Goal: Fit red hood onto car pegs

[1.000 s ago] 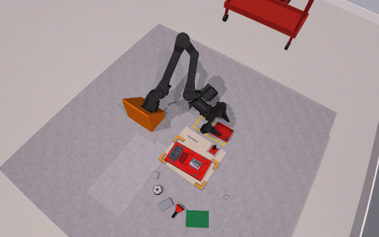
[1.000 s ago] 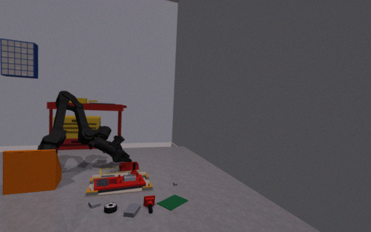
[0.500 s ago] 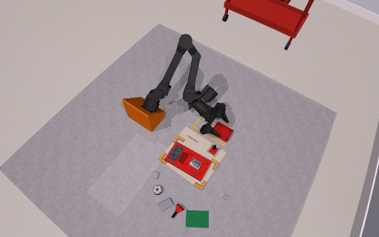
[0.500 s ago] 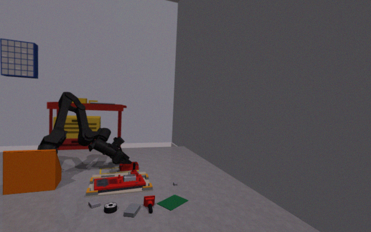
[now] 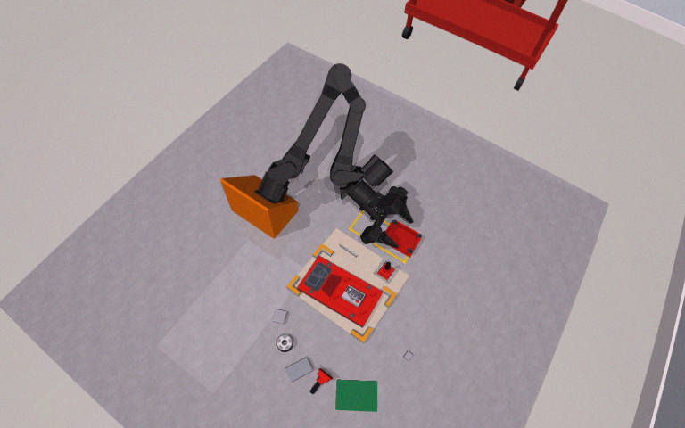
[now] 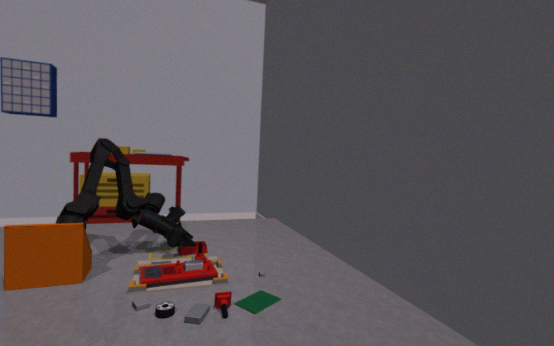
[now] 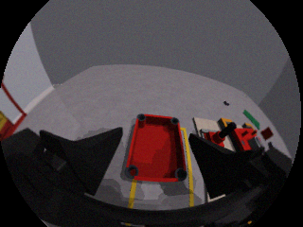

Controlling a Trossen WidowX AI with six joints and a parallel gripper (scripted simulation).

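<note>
The red hood is 10 mm behind my gripper tip and 30 mm below it. Round my gripper tip: grey engine block 30 mm behind, 230 mm to the right, 10 mm below; then green pad 110 mm ahead, 430 mm to the right, 30 mm below.
</note>
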